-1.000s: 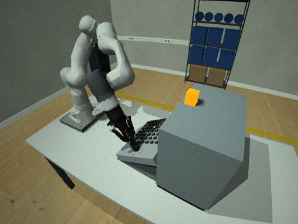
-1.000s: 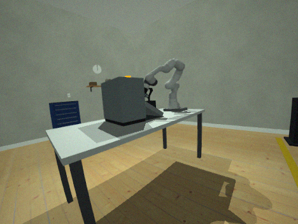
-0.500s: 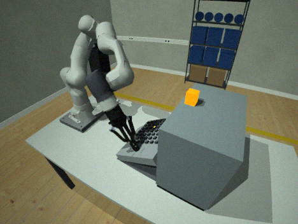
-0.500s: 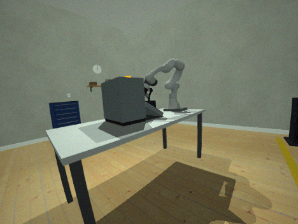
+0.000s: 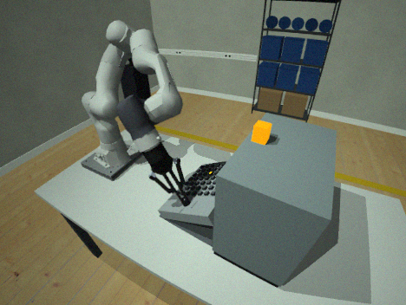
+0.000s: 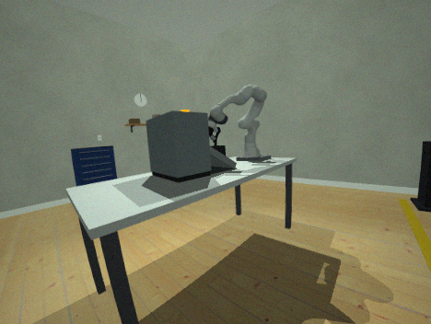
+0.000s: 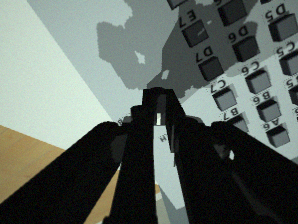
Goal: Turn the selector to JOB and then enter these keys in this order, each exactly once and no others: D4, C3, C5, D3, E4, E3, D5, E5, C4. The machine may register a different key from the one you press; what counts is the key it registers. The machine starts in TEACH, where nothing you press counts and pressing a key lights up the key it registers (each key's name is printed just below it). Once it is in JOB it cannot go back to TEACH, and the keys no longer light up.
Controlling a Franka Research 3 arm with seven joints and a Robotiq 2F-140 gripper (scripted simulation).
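My hand is 20 mm short of the selector knob and 20 mm above it. Also, from my hand: key: 60 mm ahead, 150 mm to the left, 10 mm below.
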